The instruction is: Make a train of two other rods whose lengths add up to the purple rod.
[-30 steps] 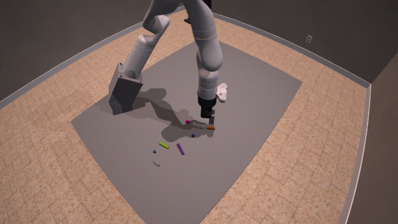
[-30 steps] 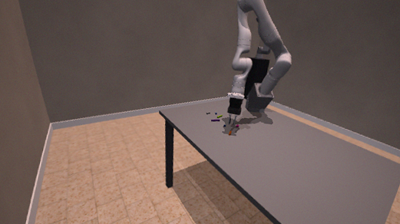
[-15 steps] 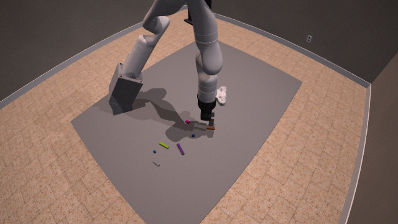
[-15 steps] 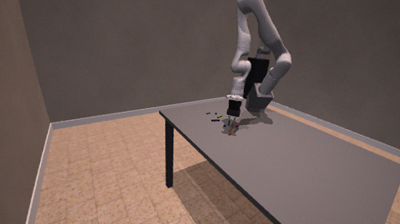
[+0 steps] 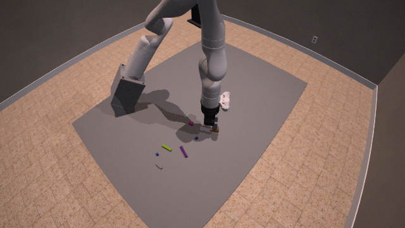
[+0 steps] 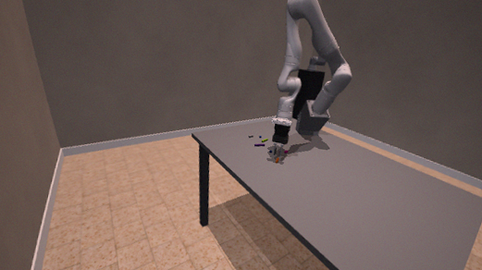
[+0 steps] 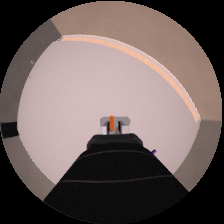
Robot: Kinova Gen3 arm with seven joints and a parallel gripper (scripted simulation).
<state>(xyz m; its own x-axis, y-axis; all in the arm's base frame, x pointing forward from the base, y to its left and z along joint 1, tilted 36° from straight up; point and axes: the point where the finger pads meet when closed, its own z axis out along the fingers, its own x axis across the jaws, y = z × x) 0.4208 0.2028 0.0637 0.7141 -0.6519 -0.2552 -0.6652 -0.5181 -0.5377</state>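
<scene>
The orange rod lies 1 cm to the left of my hand and 5 cm below it. From my hand the other things lie so: purple rod (1 cm ahead, 18 cm to the right, 5 cm below); then magenta rod (10 cm behind, 7 cm to the right, 5 cm below); then lime rod (6 cm behind, 23 cm to the right, 5 cm below).
</scene>
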